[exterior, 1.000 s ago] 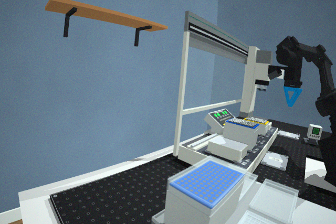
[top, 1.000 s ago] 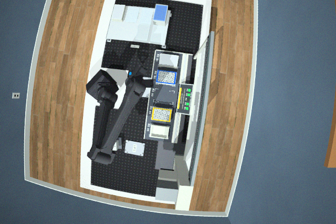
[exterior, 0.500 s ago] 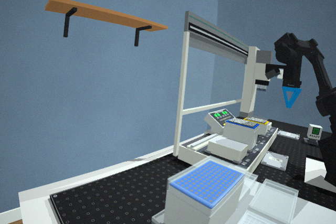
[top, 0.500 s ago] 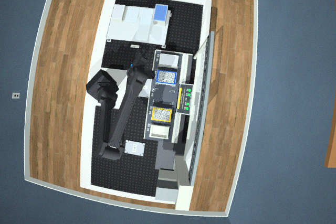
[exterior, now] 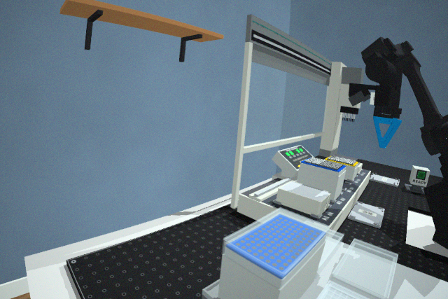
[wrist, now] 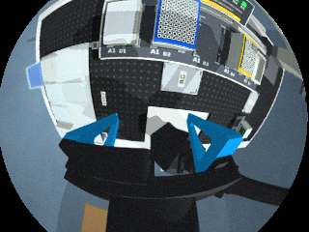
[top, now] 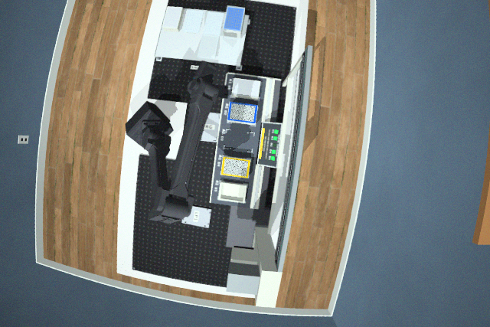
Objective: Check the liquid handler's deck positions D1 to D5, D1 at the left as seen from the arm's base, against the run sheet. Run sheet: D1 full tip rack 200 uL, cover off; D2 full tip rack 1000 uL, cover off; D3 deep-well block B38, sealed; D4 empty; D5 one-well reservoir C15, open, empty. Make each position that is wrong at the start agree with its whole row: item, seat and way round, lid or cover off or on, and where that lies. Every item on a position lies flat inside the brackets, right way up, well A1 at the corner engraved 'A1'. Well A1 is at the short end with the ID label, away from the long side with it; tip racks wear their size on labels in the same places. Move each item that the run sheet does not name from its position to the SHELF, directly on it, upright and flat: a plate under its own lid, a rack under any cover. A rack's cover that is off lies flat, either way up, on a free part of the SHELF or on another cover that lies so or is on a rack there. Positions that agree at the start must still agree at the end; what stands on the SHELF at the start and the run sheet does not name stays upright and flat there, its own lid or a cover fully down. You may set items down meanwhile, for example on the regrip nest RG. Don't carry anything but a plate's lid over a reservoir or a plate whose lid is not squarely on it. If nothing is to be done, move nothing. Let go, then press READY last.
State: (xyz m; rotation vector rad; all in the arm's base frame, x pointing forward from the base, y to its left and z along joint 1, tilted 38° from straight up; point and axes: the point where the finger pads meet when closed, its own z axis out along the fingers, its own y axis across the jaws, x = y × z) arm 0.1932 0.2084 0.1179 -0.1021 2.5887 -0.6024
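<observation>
Right now my hand is 180 mm short of the white deep-well block, 70 mm to the right of it and 170 mm above it. Also, from my hand: regrip nest (10 mm behind, 110 mm to the right, 250 mm below); blue-rimmed tip rack (150 mm ahead, 60 mm to the right, 130 mm below); yellow-rimmed tip rack (110 mm ahead, 300 mm to the right, 150 mm below).
</observation>
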